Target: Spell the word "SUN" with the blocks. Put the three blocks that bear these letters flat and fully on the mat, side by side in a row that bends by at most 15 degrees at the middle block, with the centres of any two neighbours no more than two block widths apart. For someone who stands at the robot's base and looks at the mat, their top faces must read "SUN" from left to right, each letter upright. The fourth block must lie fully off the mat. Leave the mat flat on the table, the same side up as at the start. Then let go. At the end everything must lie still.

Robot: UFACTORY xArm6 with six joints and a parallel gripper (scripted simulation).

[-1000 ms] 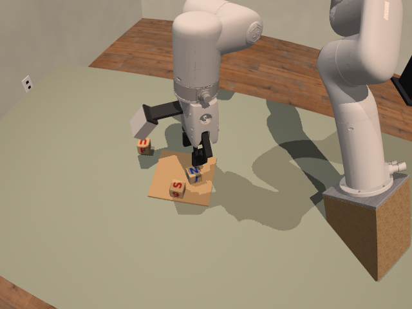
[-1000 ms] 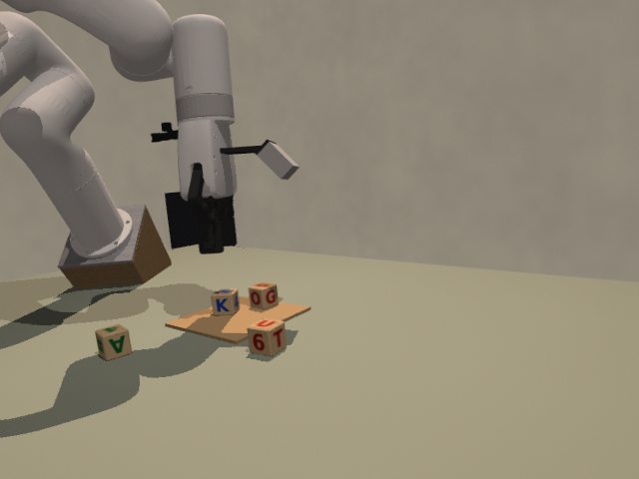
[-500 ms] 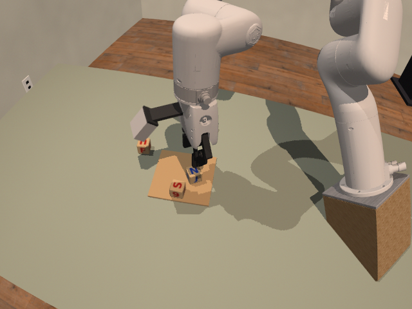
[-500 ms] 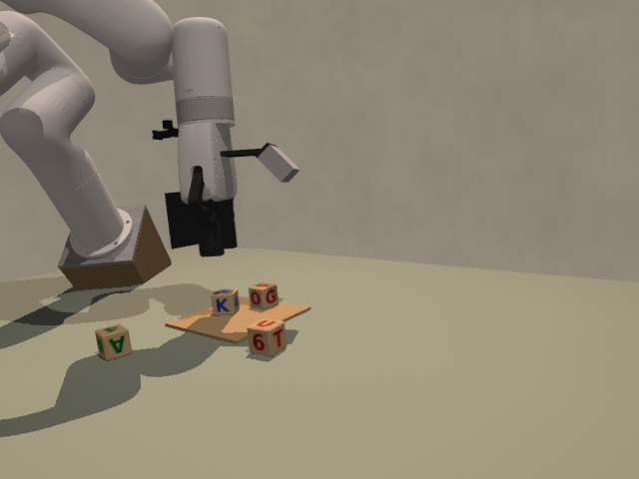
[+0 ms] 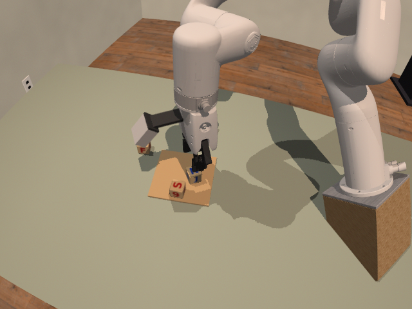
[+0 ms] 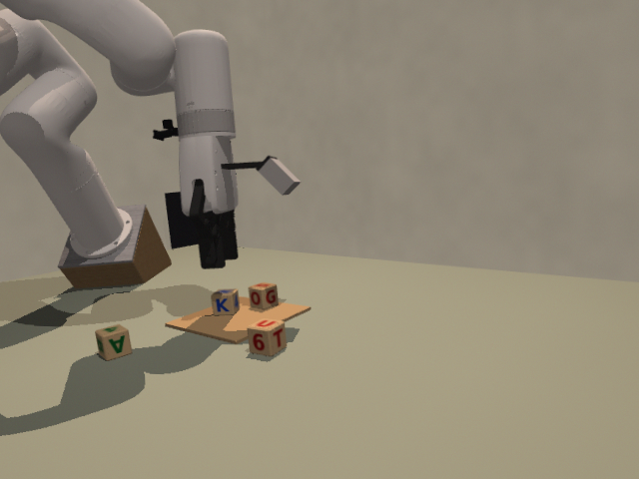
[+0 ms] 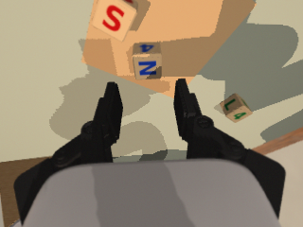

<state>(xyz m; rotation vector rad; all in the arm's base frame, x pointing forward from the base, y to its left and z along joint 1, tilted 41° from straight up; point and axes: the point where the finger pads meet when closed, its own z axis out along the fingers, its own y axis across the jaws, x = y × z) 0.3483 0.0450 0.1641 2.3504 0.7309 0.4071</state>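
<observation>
My gripper is now 70 mm above the N block. Also, from my hand: U block 140 mm ahead, 80 mm to the right, 80 mm below; tan mat 90 mm below, 30 mm ahead; S block 70 mm below, 40 mm to the left, 30 mm ahead.
</observation>
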